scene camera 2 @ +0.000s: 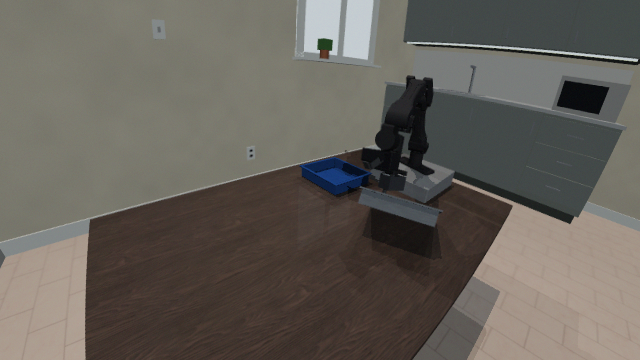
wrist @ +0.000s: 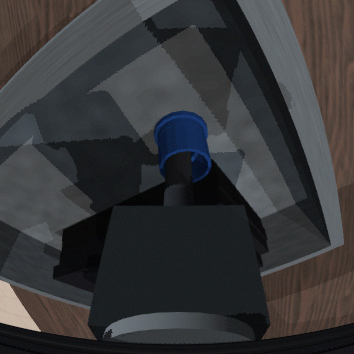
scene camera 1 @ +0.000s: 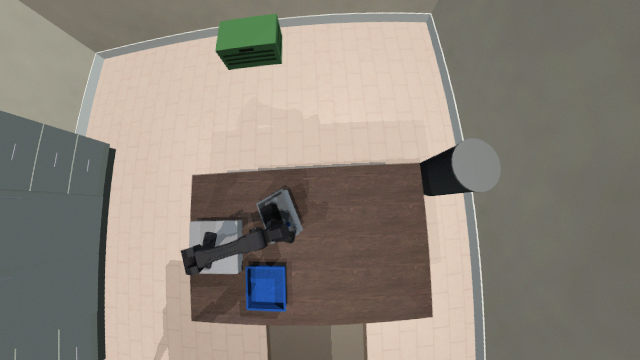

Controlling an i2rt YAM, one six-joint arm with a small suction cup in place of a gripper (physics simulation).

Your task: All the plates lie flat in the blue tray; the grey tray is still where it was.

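Pixels of known places: hand at its tool point: (scene camera 2: 380, 211) (wrist: 178, 128) (scene camera 1: 288, 223); arm's base at its link origin: (scene camera 2: 414, 166).
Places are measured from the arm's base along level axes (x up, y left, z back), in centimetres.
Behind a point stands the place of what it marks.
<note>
The grey tray (scene camera 1: 291, 201) @(x 4.2, y 35.5, z -44.0 cm) (scene camera 2: 398, 206) @(x 5.8, y 31.2, z -45.3 cm) (wrist: 298, 88) @(x 5.7, y 18.1, z -47.2 cm) hangs tilted above the dark wooden table (scene camera 1: 358, 246) @(x -7.3, y 16.1, z -84.3 cm) (scene camera 2: 223, 268) @(x -7.2, y 20.7, z -93.1 cm), clear of its top, with its shadow below it. My suction cup (wrist: 182, 140) (scene camera 2: 384, 189) presses down inside the tray and carries it. Flat dark and grey plates (wrist: 105, 161) @(x 0.2, y 27.3, z -41.7 cm) overlap on the tray's floor in the wrist view; I cannot tell them apart well. The blue tray (scene camera 1: 247, 288) @(x -2.6, y -17.2, z -26.0 cm) (scene camera 2: 333, 183) @(x -2.2, y -2.8, z -45.2 cm) stands on the table near the arm's base, and its floor looks bare.
The arm stands on a light grey base block (scene camera 1: 223, 230) @(x -0.5, y 12.7, z -6.9 cm) (scene camera 2: 429, 181) @(x -0.5, y 14.8, z -6.9 cm) at the table's edge. A green crate (scene camera 1: 249, 40) and a black cylinder (scene camera 1: 447, 176) stand on the floor. A kitchen counter (scene camera 2: 514, 134) runs behind the arm.
</note>
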